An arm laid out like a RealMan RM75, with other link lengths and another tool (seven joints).
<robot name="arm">
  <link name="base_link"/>
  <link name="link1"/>
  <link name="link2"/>
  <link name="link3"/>
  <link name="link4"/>
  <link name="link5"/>
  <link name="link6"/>
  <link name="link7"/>
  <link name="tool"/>
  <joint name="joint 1" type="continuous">
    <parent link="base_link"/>
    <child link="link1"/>
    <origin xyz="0 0 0.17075"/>
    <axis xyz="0 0 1"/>
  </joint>
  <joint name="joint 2" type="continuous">
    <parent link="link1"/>
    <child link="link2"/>
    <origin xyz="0 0 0"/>
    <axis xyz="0 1 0"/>
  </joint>
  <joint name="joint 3" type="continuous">
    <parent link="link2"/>
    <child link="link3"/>
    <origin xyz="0 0 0.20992"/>
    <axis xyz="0 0 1"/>
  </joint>
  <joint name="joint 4" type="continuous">
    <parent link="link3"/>
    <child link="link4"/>
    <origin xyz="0 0 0"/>
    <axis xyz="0 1 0"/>
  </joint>
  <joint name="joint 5" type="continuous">
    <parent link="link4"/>
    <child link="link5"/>
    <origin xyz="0 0 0.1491"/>
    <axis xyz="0 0 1"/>
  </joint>
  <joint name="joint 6" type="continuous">
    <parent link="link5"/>
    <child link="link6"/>
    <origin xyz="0 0 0"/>
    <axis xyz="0 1 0"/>
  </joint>
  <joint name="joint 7" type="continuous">
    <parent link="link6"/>
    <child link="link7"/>
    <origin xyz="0 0 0.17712"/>
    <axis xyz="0 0 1"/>
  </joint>
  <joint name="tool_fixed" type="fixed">
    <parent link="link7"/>
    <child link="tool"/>
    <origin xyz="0.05 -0.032 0.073" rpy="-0.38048 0 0.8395"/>
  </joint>
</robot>
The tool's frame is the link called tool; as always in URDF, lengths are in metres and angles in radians. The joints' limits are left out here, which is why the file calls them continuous.
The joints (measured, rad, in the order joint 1, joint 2, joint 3, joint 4, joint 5, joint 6, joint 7), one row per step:
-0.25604 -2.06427 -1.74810 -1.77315 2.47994 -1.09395 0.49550
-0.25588 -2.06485 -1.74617 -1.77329 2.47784 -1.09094 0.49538
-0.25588 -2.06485 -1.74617 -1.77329 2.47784 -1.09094 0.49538
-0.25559 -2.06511 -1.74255 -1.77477 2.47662 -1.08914 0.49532
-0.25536 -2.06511 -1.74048 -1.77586 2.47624 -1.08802 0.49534
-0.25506 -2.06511 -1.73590 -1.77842 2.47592 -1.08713 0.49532
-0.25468 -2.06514 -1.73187 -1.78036 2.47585 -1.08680 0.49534
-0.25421 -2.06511 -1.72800 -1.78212 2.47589 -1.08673 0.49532
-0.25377 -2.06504 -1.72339 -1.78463 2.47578 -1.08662 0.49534
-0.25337 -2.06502 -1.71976 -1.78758 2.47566 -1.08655 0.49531
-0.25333 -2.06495 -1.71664 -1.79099 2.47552 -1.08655 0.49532
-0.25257 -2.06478 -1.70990 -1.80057 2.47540 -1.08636 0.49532
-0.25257 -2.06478 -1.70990 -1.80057 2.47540 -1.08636 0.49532
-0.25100 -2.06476 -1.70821 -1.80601 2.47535 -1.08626 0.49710
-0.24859 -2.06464 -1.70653 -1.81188 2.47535 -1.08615 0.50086
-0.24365 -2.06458 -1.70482 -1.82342 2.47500 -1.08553 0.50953
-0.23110 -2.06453 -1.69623 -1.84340 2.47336 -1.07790 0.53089
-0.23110 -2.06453 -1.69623 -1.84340 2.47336 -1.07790 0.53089
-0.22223 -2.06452 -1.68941 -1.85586 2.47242 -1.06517 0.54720
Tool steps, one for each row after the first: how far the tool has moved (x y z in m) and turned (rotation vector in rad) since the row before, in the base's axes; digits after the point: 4 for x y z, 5 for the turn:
0.0011 0.0000 -0.0003 0.00025 -0.00276 -0.00257
0.0000 0.0000 0.0000 0.00000 0.00000 0.00000
0.0013 -0.0002 -0.0007 -0.00123 -0.00092 -0.00372
0.0008 -0.0001 -0.0003 -0.00037 -0.00007 -0.00227
0.0015 -0.0004 -0.0008 -0.00196 0.00062 -0.00453
0.0011 -0.0004 -0.0009 -0.00222 0.00082 -0.00338
0.0009 -0.0004 -0.0009 -0.00234 0.00095 -0.00290
0.0013 -0.0005 -0.0010 -0.00262 0.00106 -0.00401
0.0013 -0.0004 -0.0006 -0.00162 0.00076 -0.00393
0.0015 -0.0003 -0.0004 -0.00102 0.00072 -0.00445
0.0037 -0.0008 -0.0004 -0.00089 0.00169 -0.01089
0.0000 0.0000 0.0000 0.00000 0.00000 0.00000
0.0014 -0.0004 0.0004 0.00111 0.00171 -0.00523
0.0013 -0.0005 0.0004 0.00117 0.00331 -0.00608
0.0024 -0.0009 0.0014 0.00373 0.00652 -0.01208
0.0048 -0.0021 0.0016 0.00639 0.01446 -0.02675
0.0000 0.0000 0.0000 0.00000 0.00000 0.00000
0.0040 -0.0009 0.0020 0.00949 0.00940 -0.02156

